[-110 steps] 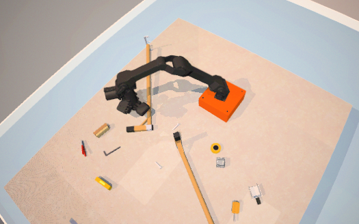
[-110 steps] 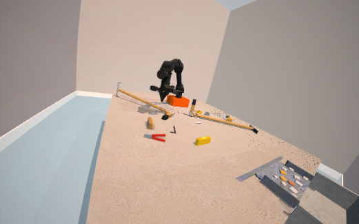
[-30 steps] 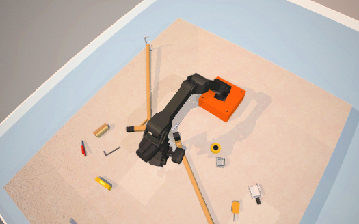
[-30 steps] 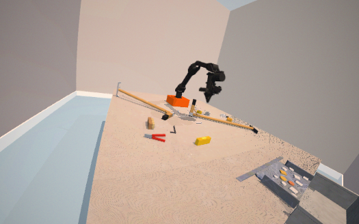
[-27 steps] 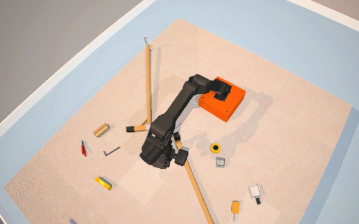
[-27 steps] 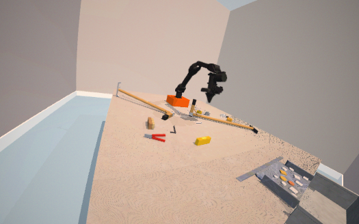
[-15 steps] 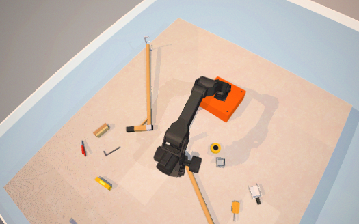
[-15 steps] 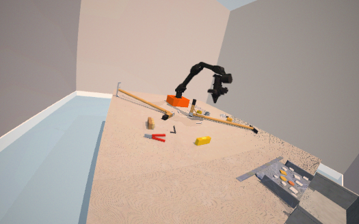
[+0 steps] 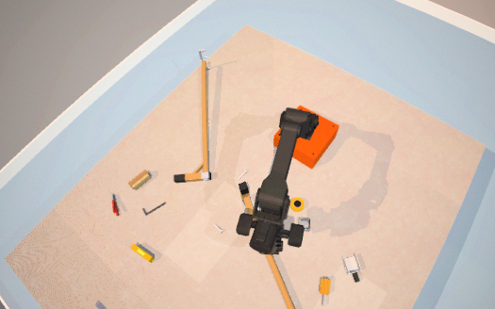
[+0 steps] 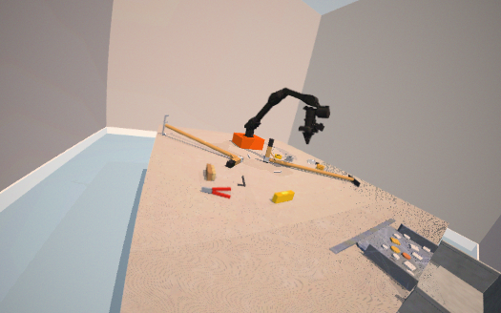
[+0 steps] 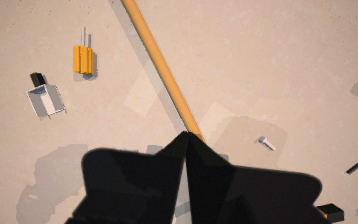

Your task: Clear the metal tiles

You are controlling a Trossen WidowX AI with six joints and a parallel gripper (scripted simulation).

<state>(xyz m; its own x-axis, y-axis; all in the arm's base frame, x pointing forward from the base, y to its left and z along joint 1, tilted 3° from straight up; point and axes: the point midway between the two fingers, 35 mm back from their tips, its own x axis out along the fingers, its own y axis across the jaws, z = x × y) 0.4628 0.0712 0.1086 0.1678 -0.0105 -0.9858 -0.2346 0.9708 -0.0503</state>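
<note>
Now: the long scraper 100 mm below my gripper tip, 50 mm to the left of it and 50 mm ahead of it. Also, from my gripper tip: orange screwdriver 220 mm to the left, 150 mm below, 30 mm ahead; then metal box 160 mm below, 140 mm behind, 70 mm to the left; then yellow tape roll 200 mm behind, 150 mm below, 20 mm to the left.
</note>
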